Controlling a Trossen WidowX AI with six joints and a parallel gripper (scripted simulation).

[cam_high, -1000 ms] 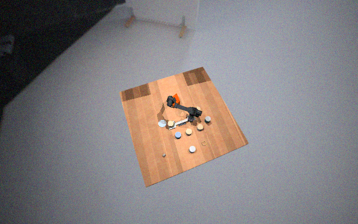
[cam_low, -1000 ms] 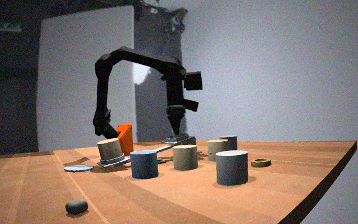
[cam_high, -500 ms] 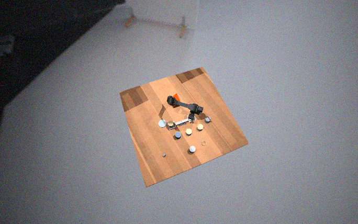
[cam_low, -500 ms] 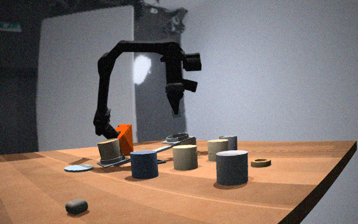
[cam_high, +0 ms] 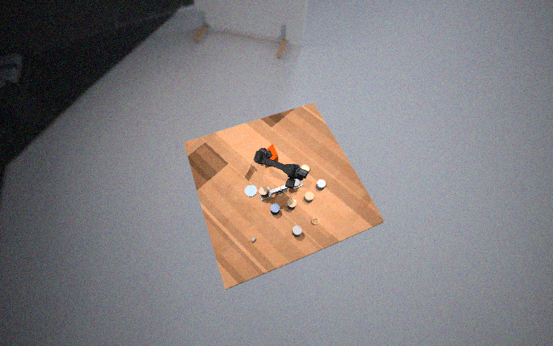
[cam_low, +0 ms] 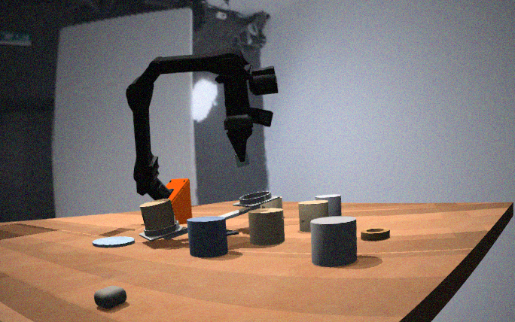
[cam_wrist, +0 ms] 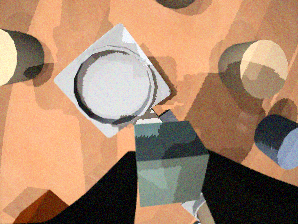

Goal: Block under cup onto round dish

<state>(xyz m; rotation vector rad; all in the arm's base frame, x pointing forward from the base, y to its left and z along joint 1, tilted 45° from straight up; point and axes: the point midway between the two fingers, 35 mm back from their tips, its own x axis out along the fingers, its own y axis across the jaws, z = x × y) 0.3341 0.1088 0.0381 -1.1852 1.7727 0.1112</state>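
The round dish lies 30 cm to the right of my gripper tip, 17 cm below it and 12 cm behind it. Also, from my gripper tip: blue cup (18 cm to the right, 13 cm below, 10 cm ahead); then ring (32 cm ahead, 16 cm below, 6 cm to the left); then teal block (1 cm above).
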